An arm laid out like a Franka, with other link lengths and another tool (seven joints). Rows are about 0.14 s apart.
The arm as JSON. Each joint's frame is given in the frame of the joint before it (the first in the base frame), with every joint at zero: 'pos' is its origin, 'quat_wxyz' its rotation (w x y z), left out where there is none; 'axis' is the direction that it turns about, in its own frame. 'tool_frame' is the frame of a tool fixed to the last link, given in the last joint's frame.
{
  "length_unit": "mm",
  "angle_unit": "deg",
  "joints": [
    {
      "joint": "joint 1",
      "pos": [
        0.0,
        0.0,
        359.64
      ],
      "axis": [
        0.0,
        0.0,
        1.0
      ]
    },
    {
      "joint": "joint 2",
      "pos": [
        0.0,
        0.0,
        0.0
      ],
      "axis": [
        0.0,
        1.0,
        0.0
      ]
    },
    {
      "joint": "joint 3",
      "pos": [
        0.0,
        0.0,
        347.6
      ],
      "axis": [
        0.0,
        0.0,
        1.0
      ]
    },
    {
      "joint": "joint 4",
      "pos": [
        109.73,
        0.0,
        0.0
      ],
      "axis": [
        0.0,
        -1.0,
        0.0
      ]
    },
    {
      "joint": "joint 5",
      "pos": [
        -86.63,
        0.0,
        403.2
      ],
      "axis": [
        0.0,
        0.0,
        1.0
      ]
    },
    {
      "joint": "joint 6",
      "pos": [
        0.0,
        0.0,
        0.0
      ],
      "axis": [
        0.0,
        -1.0,
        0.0
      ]
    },
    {
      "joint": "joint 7",
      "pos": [
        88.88,
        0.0,
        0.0
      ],
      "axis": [
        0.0,
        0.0,
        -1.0
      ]
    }
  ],
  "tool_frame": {
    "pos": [
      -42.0,
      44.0,
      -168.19
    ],
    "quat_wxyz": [
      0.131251,
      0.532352,
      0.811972,
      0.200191
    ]
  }
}
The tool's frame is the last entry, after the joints.
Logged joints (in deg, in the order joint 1, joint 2, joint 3, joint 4, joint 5, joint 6, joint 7), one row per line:
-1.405 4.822 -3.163 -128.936 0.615 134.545 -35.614
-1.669 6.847 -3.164 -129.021 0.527 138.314 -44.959
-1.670 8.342 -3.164 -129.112 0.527 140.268 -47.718
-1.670 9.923 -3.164 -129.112 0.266 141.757 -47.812
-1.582 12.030 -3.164 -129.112 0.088 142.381 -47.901
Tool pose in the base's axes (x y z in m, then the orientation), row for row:
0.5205 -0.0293 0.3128 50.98 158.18 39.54
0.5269 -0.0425 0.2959 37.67 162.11 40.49
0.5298 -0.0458 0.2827 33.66 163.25 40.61
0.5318 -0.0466 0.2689 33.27 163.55 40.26
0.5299 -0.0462 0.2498 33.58 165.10 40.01
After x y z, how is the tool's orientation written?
As a rotation vector, in degrees.
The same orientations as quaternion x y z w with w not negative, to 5 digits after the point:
0.29747 0.92298 0.23072 0.07993
0.21929 0.94370 0.23571 0.07599
0.19567 0.94898 0.23607 0.07359
0.19327 0.95010 0.23388 0.07248
0.19357 0.95173 0.23064 0.05960

